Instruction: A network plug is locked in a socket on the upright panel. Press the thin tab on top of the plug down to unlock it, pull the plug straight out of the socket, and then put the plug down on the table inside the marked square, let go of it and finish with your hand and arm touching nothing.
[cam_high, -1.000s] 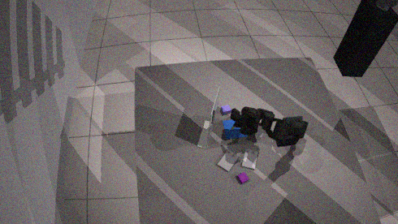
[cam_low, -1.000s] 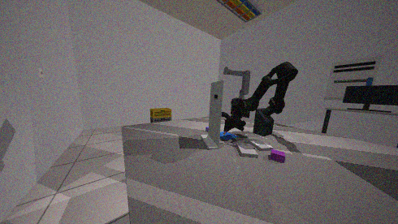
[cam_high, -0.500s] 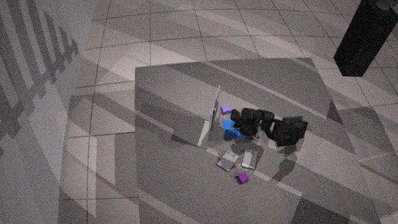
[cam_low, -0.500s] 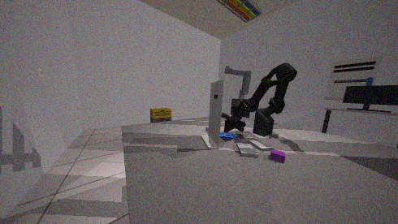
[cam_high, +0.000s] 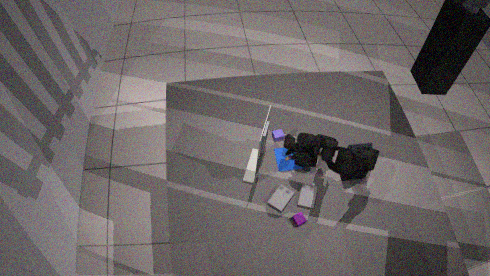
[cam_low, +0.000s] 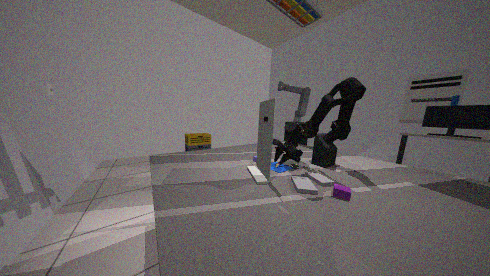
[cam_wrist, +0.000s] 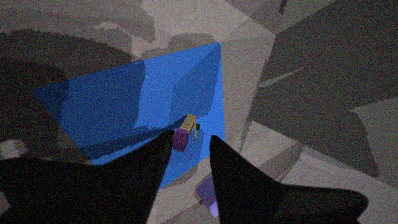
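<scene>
Right now my gripper tip is right at the network plug. The rest, counted from my gripper tip: upright panel: 14 cm ahead, 5 cm to the left, 13 cm above; then blue square: 1 cm behind, 2 cm below.
</scene>
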